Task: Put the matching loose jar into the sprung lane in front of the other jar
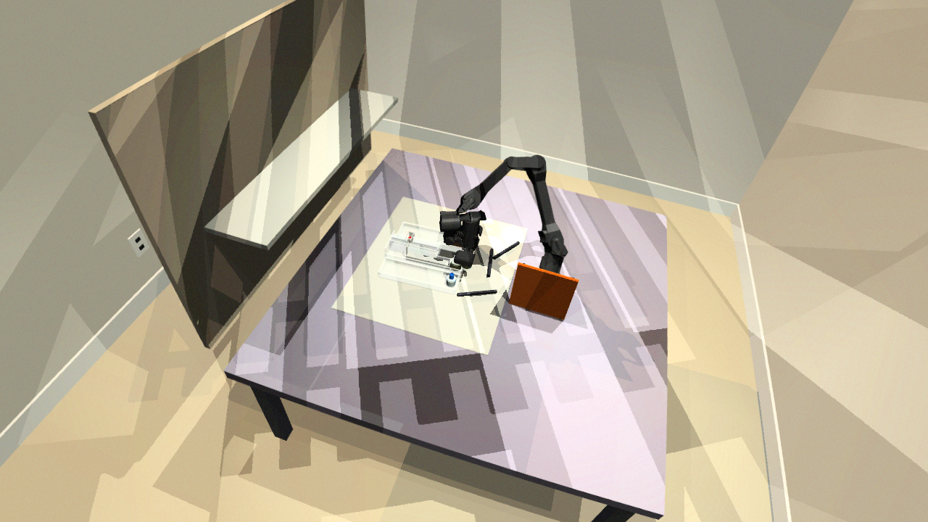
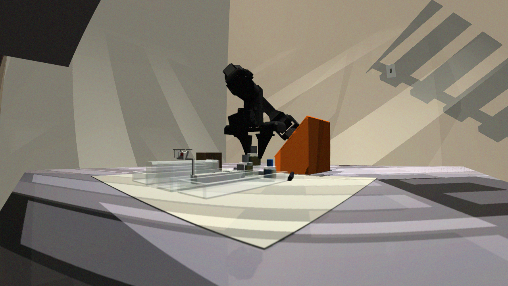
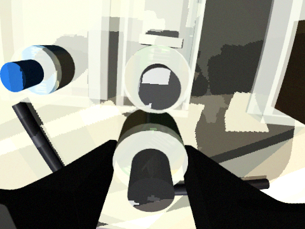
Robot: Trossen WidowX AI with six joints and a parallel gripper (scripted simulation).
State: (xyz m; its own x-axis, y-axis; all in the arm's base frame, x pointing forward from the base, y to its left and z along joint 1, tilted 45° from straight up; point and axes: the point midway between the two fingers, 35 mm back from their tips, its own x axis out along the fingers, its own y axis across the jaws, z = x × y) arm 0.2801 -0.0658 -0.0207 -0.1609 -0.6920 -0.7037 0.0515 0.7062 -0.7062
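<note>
Right now the blue-lidded jar is 80 mm to the left of my gripper tip, 40 mm ahead of it and 20 mm below it. From my gripper tip the other things lie so: brown box 130 mm to the right, 50 mm ahead, 20 mm below; transparent lane 180 mm ahead, 40 mm to the right, 40 mm below; shelf 540 mm ahead, 310 mm above, 70 mm to the right.
</note>
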